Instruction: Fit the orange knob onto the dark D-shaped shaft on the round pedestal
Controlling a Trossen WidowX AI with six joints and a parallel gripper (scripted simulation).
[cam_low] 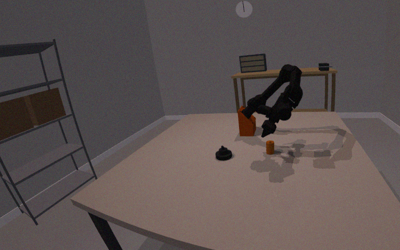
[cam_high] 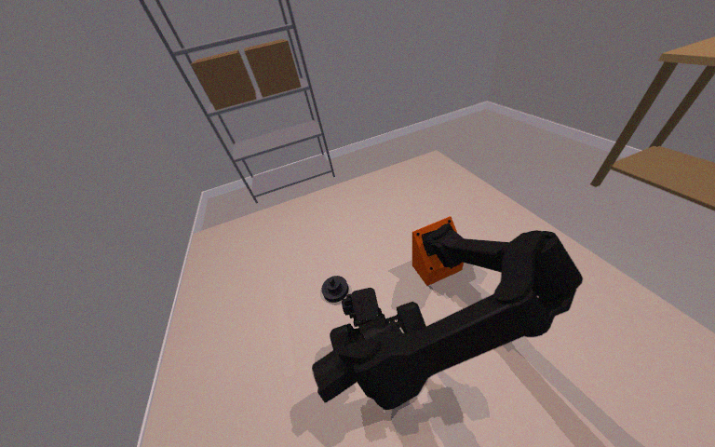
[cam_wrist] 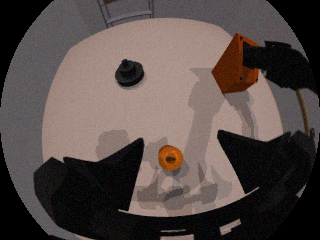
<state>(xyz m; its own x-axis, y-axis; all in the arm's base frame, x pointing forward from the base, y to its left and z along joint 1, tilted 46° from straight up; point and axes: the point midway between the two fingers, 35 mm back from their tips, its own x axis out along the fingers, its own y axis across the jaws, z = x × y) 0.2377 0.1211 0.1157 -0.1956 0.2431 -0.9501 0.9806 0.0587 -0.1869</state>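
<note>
The orange knob is 10 mm ahead of my gripper tip, 30 mm to the left of it and 80 mm below it. Also, from my gripper tip: dark round pedestal (80 mm ahead, 200 mm to the right, 80 mm below).
</note>
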